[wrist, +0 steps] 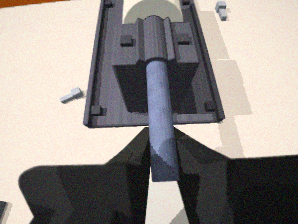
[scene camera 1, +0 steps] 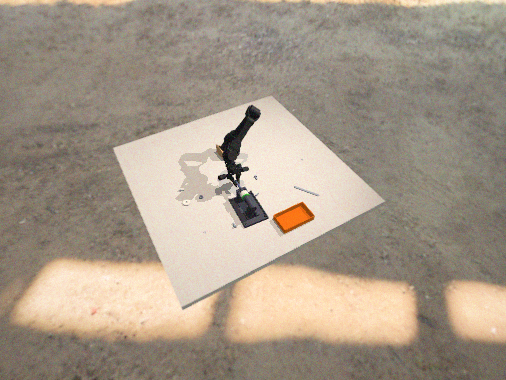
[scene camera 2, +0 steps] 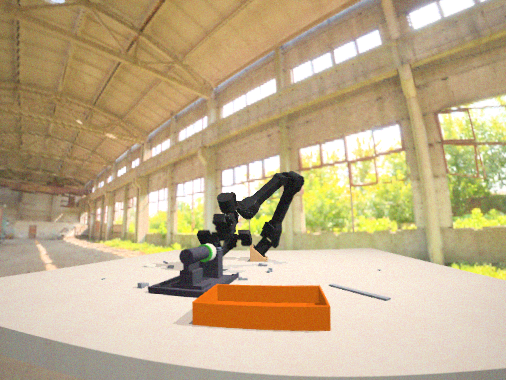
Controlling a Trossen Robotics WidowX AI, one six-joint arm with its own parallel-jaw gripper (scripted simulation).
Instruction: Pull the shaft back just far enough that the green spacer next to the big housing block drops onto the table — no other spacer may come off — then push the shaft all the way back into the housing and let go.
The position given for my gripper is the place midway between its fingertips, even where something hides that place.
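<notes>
My gripper (scene camera 2: 218,257). Wrist view too: gripper (wrist: 158,132).
</notes>
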